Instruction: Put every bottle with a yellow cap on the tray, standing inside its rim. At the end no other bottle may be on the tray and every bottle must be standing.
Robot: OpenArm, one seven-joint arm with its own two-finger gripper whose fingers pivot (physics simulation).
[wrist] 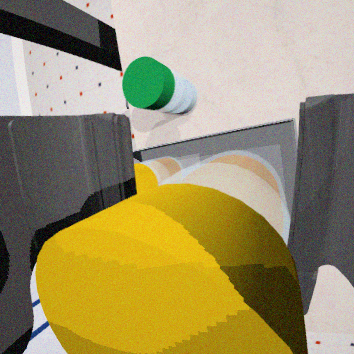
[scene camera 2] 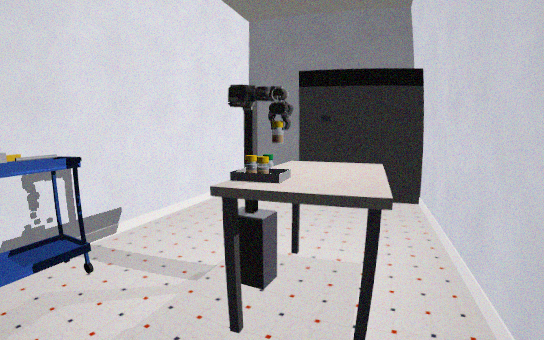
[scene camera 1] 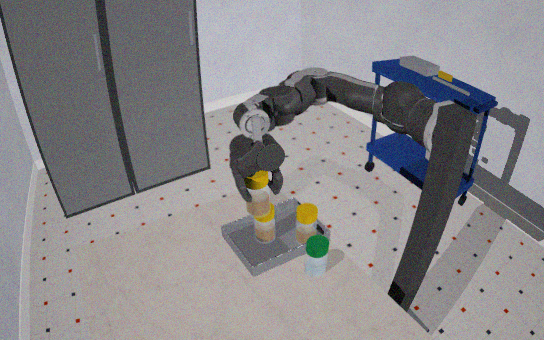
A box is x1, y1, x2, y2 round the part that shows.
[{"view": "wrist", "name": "my gripper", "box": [0, 93, 353, 353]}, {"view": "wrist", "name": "grey tray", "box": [132, 117, 297, 216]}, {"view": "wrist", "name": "green-capped bottle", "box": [122, 56, 198, 115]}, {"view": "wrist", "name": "yellow-capped bottle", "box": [134, 156, 182, 192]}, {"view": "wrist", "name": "yellow-capped bottle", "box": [35, 150, 307, 353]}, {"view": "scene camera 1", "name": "my gripper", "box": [229, 115, 284, 201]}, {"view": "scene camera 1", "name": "grey tray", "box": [221, 197, 330, 276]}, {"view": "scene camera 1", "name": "green-capped bottle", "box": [304, 235, 328, 277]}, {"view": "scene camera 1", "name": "yellow-capped bottle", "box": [295, 203, 317, 244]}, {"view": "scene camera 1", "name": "yellow-capped bottle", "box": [244, 170, 270, 217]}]
